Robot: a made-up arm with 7 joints. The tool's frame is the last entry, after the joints. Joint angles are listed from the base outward.
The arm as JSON. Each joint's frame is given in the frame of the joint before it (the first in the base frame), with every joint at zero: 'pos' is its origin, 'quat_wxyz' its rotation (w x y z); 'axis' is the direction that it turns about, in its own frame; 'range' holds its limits. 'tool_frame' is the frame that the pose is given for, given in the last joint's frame.
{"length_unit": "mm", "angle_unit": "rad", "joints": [
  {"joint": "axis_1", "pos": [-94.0, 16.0, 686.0], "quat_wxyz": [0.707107, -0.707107, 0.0, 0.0], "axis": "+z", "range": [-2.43, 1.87]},
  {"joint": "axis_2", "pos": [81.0, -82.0, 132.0], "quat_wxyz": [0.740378, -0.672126, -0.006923, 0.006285], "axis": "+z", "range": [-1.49, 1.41]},
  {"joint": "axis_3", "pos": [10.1, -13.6, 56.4], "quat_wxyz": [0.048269, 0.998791, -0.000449, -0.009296], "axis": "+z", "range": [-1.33, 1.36]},
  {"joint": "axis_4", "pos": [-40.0, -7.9, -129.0], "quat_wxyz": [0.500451, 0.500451, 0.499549, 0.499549], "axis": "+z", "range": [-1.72, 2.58]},
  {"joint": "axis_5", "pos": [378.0, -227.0, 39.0], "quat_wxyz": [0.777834, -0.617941, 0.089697, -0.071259], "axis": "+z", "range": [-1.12, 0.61]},
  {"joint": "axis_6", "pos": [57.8, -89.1, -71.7], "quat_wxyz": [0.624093, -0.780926, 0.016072, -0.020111], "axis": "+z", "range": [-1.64, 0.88]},
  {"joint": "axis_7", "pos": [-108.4, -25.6, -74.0], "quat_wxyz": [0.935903, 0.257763, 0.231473, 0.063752], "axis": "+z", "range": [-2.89, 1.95]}
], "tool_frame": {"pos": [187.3, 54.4, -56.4], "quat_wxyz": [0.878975, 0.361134, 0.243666, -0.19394]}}
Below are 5 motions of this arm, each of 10 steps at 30 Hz.
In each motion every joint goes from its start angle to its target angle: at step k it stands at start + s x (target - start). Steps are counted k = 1, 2, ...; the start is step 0. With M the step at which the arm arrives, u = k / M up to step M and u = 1 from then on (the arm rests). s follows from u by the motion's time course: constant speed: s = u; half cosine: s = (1 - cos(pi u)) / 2; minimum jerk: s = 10 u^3 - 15 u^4 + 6 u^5.
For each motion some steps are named. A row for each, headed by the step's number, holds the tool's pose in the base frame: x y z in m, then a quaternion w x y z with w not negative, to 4 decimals.
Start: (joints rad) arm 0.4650 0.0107 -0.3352 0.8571 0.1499 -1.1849 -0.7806
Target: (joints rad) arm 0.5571 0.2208 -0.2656 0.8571 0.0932 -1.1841 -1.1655
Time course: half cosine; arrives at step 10
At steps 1, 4, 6, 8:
1: 0.4012 0.5418 0.4718 0.6354 0.7202 -0.0930 -0.2627
4: 0.3995 0.4983 0.4284 0.6002 0.7171 -0.1050 -0.3385
6: 0.3906 0.4576 0.3876 0.5623 0.7093 -0.1197 -0.4080
8: 0.3784 0.4259 0.3558 0.5289 0.6996 -0.1338 -0.4614

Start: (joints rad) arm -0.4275 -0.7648 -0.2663 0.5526 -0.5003 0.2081 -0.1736
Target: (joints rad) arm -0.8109 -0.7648 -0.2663 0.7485 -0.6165 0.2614 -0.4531
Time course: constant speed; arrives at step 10
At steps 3, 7, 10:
3: 0.1226 0.6764 0.5704 0.9435 -0.2098 -0.1973 0.1641
7: 0.1169 0.6671 0.6455 0.9397 -0.1540 -0.2786 0.1255
10: 0.1026 0.6565 0.6977 0.9295 -0.1100 -0.3374 0.1009

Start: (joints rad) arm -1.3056 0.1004 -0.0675 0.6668 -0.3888 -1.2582 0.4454
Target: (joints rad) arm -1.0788 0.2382 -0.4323 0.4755 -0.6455 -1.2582 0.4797
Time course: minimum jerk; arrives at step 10
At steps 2, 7, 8, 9, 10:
2: 0.1719 0.6957 1.0636 0.6631 0.1612 -0.6776 0.2742
7: 0.4038 0.4636 1.0945 0.7483 0.2197 -0.6248 -0.0383
8: 0.4303 0.4280 1.0843 0.7550 0.2238 -0.6110 -0.0814
9: 0.4421 0.4112 1.0784 0.7576 0.2253 -0.6041 -0.1016
10: 0.4441 0.4083 1.0773 0.7581 0.2256 -0.6028 -0.1051

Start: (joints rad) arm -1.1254 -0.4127 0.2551 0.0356 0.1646 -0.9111 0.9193
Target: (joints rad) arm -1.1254 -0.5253 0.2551 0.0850 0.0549 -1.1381 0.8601
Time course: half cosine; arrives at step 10
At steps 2, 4, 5, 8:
2: 0.3759 0.6387 0.3047 0.4501 -0.6476 -0.2746 0.5501
4: 0.3577 0.6457 0.2949 0.4530 -0.6207 -0.2873 0.5718
5: 0.3462 0.6496 0.2891 0.4545 -0.6036 -0.2946 0.5851
8: 0.3150 0.6579 0.2752 0.4572 -0.5573 -0.3120 0.6188

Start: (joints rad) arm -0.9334 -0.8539 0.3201 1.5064 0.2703 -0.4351 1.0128
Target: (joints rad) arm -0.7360 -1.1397 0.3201 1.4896 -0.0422 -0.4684 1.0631
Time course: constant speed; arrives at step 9
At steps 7, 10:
7: -0.5587 0.3538 0.5112 0.1946 -0.2177 -0.1765 0.9400
10: -0.5626 0.3230 0.5125 0.1940 -0.2123 -0.1394 0.9476

